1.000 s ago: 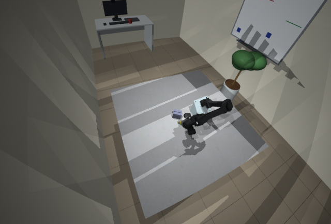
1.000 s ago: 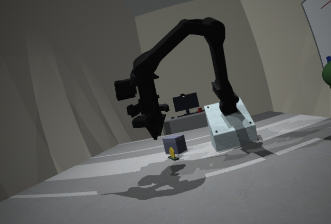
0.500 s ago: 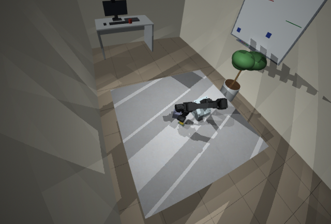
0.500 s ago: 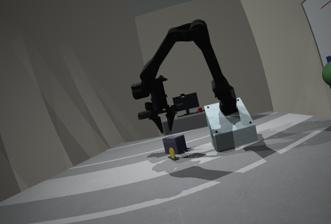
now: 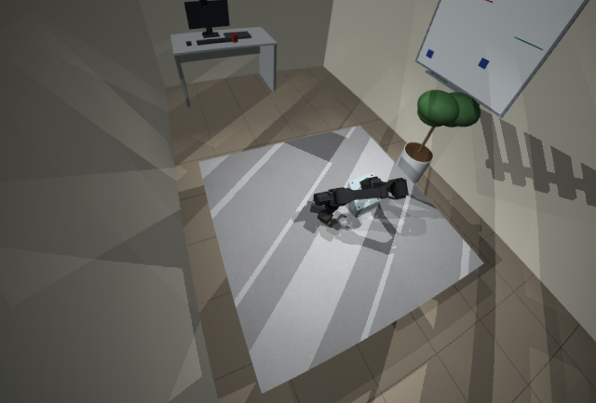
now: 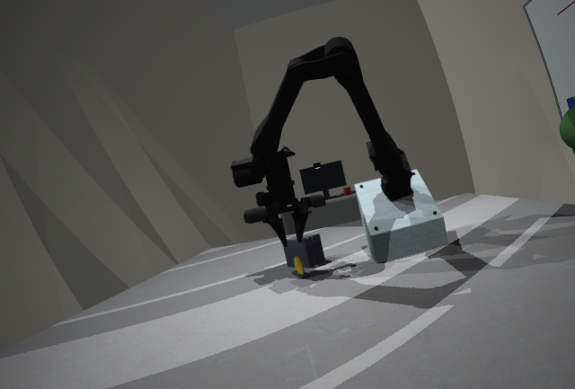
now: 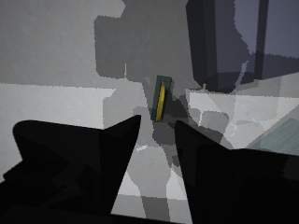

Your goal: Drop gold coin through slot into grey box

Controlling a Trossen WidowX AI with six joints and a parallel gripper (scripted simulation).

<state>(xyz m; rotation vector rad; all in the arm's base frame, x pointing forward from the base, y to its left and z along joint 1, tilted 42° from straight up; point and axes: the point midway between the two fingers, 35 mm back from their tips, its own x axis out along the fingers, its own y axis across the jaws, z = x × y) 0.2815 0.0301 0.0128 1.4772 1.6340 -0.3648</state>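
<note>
The gold coin is 5 cm below my gripper tip.
</note>
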